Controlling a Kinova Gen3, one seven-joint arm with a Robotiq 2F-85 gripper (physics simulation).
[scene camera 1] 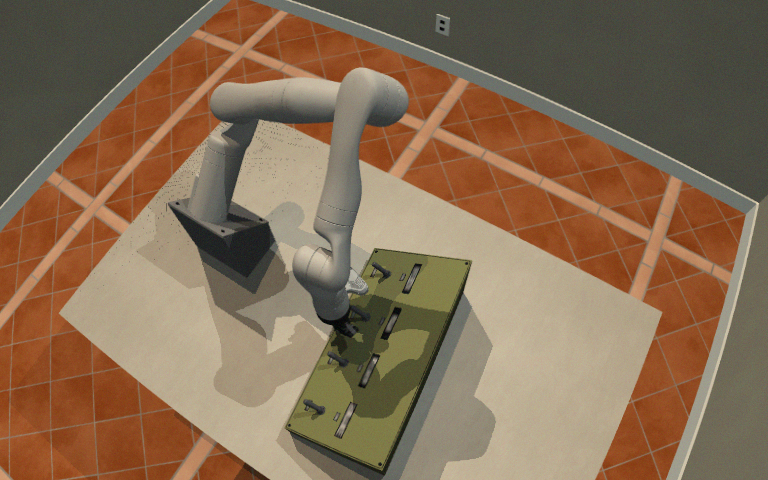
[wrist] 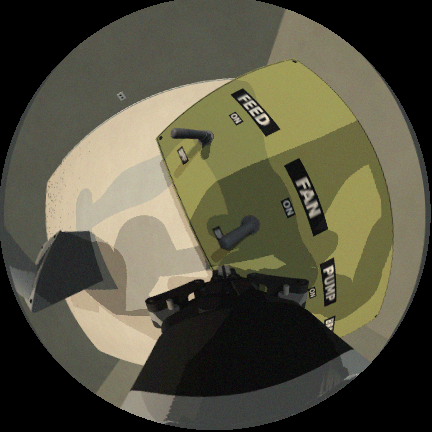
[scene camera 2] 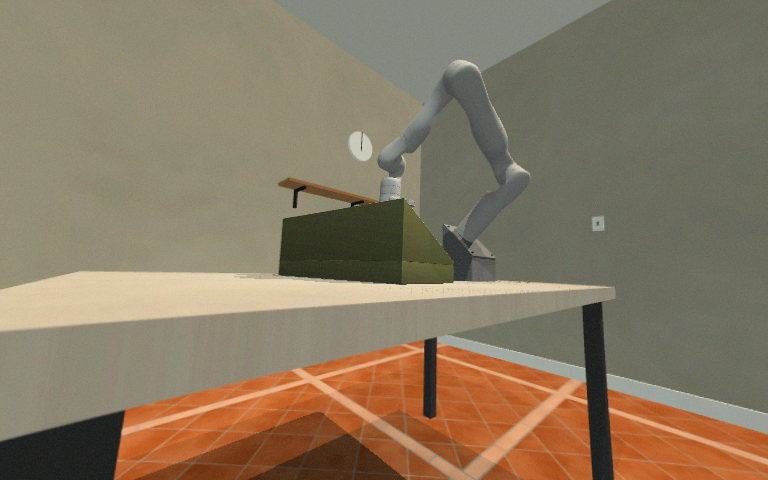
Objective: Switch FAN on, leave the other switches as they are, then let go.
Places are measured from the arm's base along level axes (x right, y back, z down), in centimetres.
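Pixels of known places: gripper, fingertip midpoint: (scene camera 1: 339,329) (wrist: 223,271); arm's base, link origin: (scene camera 1: 208,214) (scene camera 2: 464,235).
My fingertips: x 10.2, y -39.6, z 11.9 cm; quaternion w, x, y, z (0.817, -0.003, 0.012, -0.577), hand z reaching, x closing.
Ahead of a thing's pixels: the offset from my fingertips to its middle. "spot": to the spot under its first point. Level surfaces: height alone.
The olive switch panel {dx +1.6, dy -12.4, dz +0.5 cm} (scene camera 1: 444,283) (scene camera 2: 339,243) (wrist: 280,85) carries a row of dark levers. The FAN lever {dx -4.5, dy -3.3, dz -4.3 cm} (scene camera 1: 359,313) (wrist: 241,233) leans to its OFF side, away from the FAN label {dx -4.4, dy -11.5, dz -5.8 cm} (wrist: 306,197) and its ON mark {spot: dx -4.4, dy -9.2, dz -4.5 cm} (wrist: 287,207). My gripper (scene camera 1: 351,333) (wrist: 223,271) is shut and empty, low over the panel, between the FAN lever and the PUMP lever {dx +7.5, dy -3.2, dz -4.3 cm} (scene camera 1: 338,358). A small gap to the FAN lever shows in the wrist view. In scene camera 2 the fingers are hidden behind the panel.
The FEED lever {dx -16.5, dy -3.4, dz -4.3 cm} (scene camera 1: 380,270) (wrist: 190,134) also leans to its OFF side, beyond FAN. The end lever {dx +19.5, dy -3.1, dz -4.3 cm} (scene camera 1: 313,405) is past PUMP; its label is partly hidden in the wrist view. The panel stands on a pale table {dz +7.1 cm} (scene camera 1: 566,339) (scene camera 2: 198,305), beside the arm's dark base (scene camera 1: 232,243) (scene camera 2: 481,266).
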